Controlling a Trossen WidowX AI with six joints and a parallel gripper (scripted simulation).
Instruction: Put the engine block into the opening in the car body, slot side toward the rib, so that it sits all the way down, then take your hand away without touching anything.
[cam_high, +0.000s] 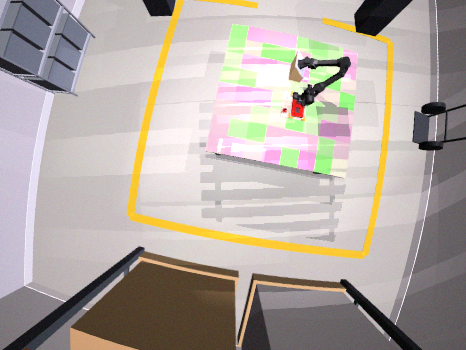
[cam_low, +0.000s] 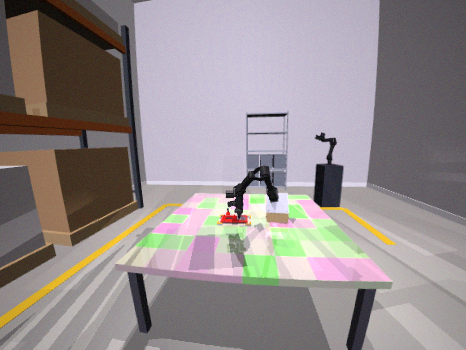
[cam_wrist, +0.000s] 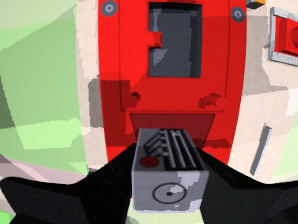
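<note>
Right now my gripper tip is 20 mm below the grey striped engine block.
</note>
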